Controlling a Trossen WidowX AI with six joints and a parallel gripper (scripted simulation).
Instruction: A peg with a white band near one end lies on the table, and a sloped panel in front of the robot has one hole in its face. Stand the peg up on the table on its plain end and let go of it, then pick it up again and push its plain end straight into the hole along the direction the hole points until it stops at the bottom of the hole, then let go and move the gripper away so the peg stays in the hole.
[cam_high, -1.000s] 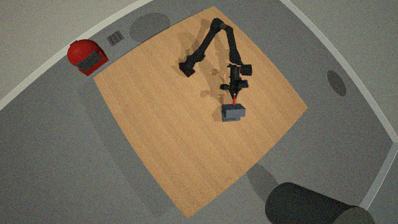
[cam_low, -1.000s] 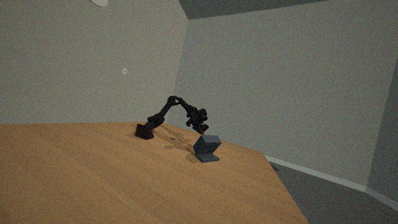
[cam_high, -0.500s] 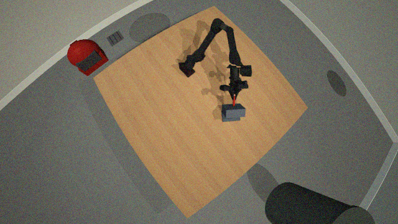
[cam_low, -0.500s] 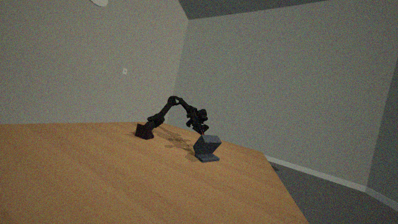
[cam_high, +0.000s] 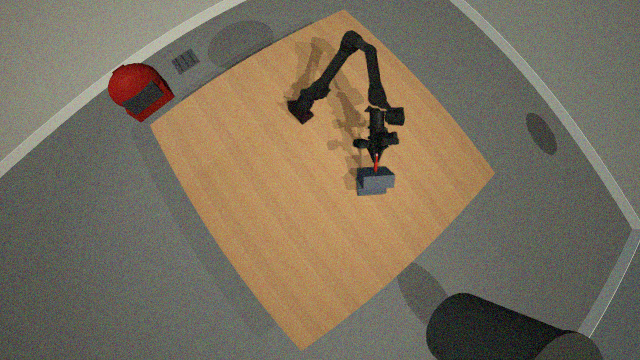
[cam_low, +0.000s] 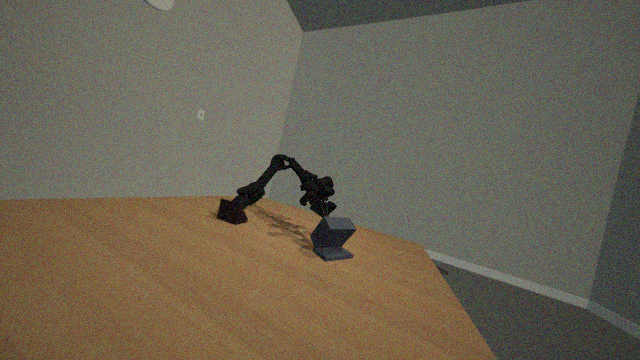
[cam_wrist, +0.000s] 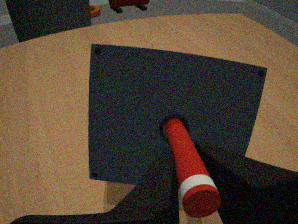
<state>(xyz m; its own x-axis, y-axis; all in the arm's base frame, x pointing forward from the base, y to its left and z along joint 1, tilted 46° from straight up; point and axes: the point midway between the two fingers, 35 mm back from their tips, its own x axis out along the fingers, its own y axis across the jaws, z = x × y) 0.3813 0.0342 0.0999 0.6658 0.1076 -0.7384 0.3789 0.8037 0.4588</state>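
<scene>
Right now the blue-grey sloped panel is 4 cm ahead of my gripper tip, 3 cm to the right of it and 4 cm below it. From my gripper tip the other things lie so: red peg: 1 cm behind, 1 cm to the left, 1 cm above.
</scene>
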